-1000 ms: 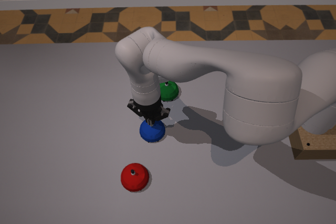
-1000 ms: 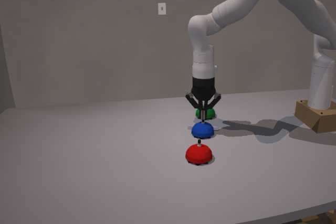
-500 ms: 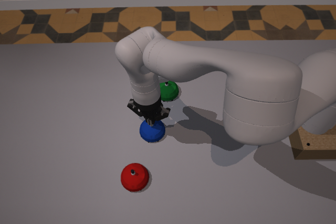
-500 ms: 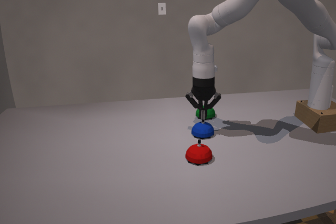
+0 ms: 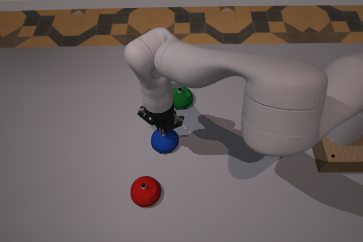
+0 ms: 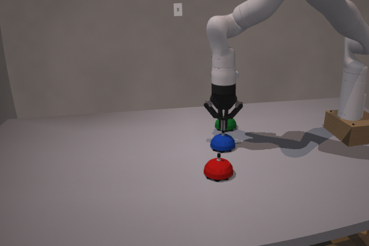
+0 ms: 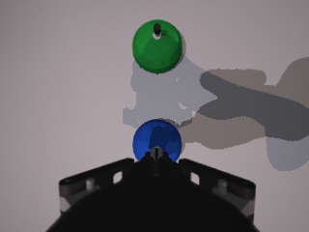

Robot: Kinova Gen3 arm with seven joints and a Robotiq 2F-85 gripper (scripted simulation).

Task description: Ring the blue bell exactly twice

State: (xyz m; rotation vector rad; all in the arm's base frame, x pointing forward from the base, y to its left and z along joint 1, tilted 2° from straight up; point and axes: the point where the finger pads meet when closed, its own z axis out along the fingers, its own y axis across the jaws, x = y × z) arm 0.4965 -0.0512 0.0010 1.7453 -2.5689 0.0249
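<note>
Right now the blue bell is 4 cm below my hand. From my hand the other things lie so: green bell 15 cm to the right, 6 cm behind, 4 cm below; then red bell 15 cm to the left, 6 cm ahead, 4 cm below.
</note>
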